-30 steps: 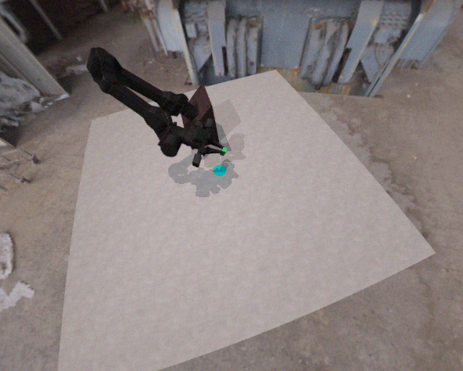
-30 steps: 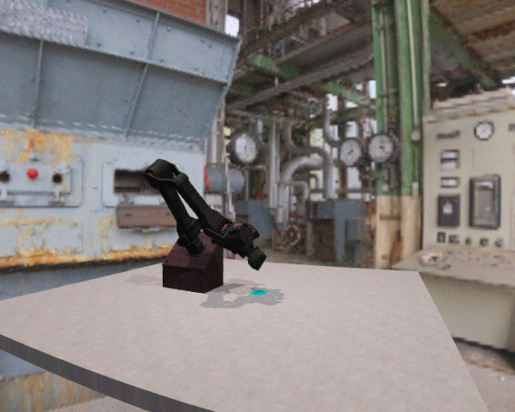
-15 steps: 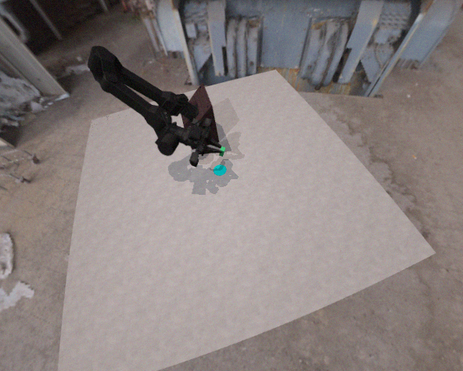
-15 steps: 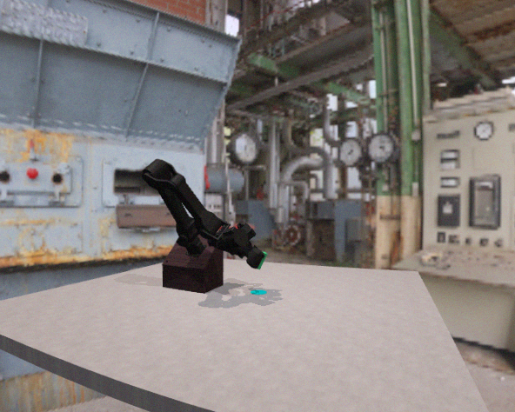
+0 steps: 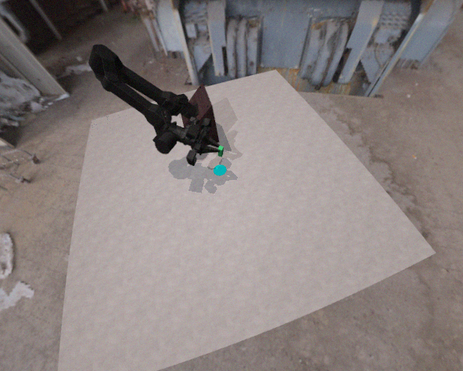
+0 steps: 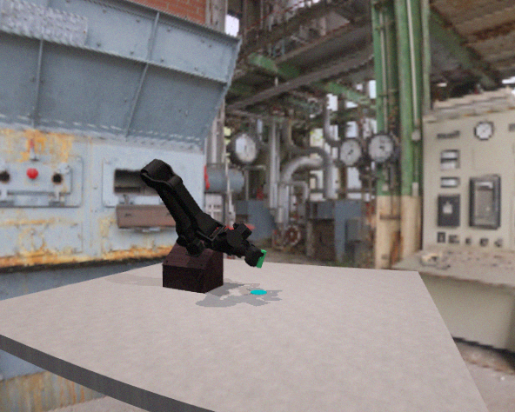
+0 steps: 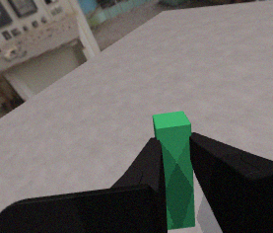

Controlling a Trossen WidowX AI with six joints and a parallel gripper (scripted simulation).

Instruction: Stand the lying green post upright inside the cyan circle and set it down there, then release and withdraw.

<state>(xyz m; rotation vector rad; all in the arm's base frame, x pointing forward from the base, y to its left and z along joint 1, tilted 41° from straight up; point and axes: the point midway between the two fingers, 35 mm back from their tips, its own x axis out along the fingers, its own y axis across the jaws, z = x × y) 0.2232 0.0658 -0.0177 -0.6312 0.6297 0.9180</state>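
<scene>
The cyan circle lies 20 mm to the right of my gripper tip and 140 mm below it. The rest, counted from my gripper tip: green post: 10 mm behind, 20 mm below.
</scene>
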